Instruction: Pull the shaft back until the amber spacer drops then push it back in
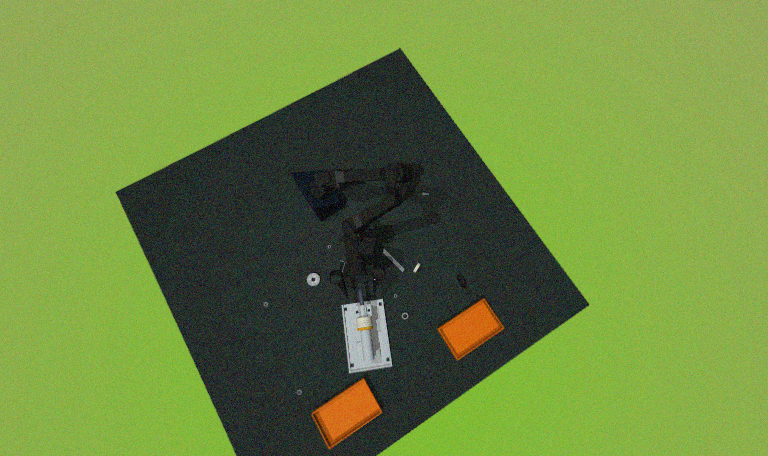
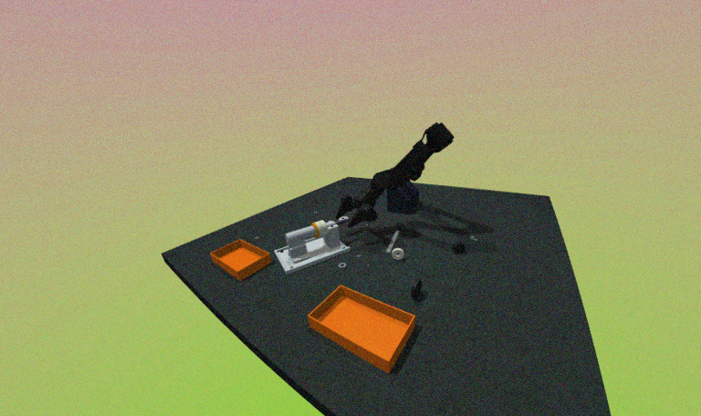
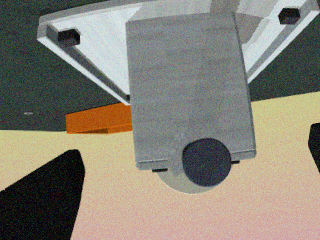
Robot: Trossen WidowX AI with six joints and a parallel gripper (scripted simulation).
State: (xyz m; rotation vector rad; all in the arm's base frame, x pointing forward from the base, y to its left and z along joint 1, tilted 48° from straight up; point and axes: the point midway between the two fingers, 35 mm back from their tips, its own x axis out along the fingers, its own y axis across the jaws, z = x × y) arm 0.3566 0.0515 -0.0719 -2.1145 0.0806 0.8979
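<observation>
Now: gripper tip 50 mm short of the dark shaft and 20 mm to the left of it. Round my gripper tip: amber spacer (100 mm ahead, 40 mm to the right); baseplate (130 mm ahead, 50 mm to the right, 30 mm below); grey bar (160 mm to the left, 90 mm behind, 70 mm below).
</observation>
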